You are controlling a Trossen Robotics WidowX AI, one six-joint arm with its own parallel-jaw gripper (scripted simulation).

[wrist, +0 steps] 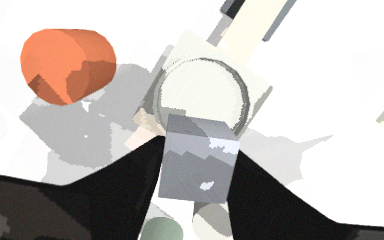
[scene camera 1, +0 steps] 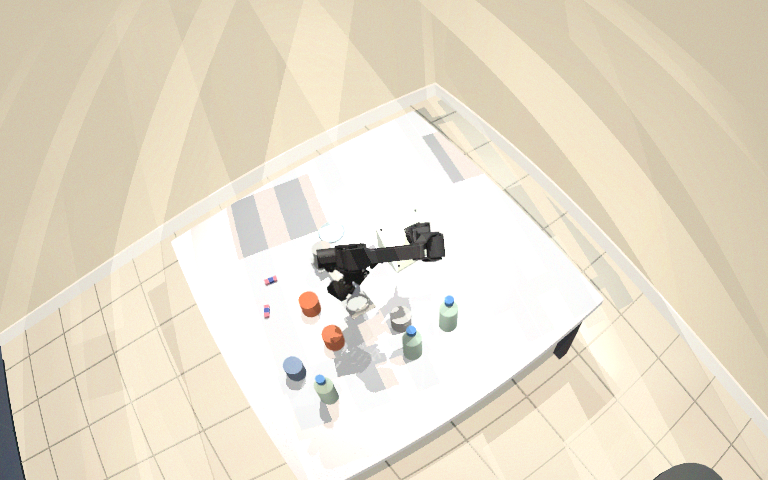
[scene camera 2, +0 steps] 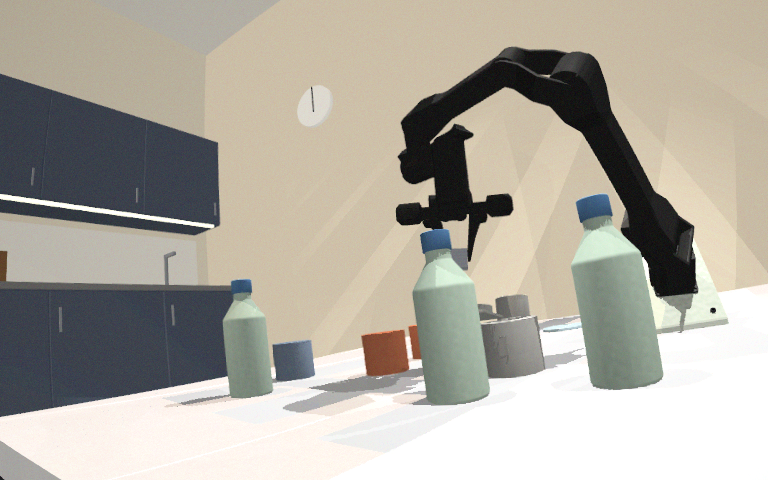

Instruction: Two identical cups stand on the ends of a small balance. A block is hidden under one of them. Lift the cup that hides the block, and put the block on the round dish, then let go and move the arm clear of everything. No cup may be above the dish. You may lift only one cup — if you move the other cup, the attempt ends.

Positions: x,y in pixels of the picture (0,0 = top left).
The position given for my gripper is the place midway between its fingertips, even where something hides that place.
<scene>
My gripper [scene camera 2: 458,262] carries a grey block [wrist: 199,157].
</scene>
